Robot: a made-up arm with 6 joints.
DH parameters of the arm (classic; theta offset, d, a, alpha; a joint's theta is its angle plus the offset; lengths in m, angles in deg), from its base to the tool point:
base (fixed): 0 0 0 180
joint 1: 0 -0.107 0.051 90
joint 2: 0 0.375 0.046 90
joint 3: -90 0.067 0.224 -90
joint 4: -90 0.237 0.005 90
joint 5: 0 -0.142 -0.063 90
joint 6: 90 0.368 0.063 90
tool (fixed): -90 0.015 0 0
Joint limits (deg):
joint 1: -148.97..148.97
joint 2: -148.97..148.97
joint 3: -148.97..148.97
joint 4: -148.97..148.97
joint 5: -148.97..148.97
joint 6: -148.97..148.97
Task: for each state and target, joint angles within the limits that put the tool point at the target. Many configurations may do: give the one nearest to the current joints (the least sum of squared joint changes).
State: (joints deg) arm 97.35 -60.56 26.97 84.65 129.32 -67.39
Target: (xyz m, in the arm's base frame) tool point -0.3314 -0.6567 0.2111
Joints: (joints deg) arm 125.52 -17.34 24.46 96.55 128.01 -71.65
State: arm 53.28 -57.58 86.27 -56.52 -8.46 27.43
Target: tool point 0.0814 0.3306 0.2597
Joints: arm 44.88 -85.30 88.29 -58.89 42.58 18.72
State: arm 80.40 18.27 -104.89 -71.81 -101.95 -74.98
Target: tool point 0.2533 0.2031 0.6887
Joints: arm 89.95 47.53 -107.01 -89.15 -100.97 -78.17
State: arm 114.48 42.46 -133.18 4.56 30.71 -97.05
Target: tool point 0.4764 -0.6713 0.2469
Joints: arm 130.45 75.53 -148.97 14.72 26.93 -109.00
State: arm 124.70 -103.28 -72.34 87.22 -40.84 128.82
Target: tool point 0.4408 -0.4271 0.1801
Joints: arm 114.82 -131.34 -124.01 59.94 -5.50 140.74
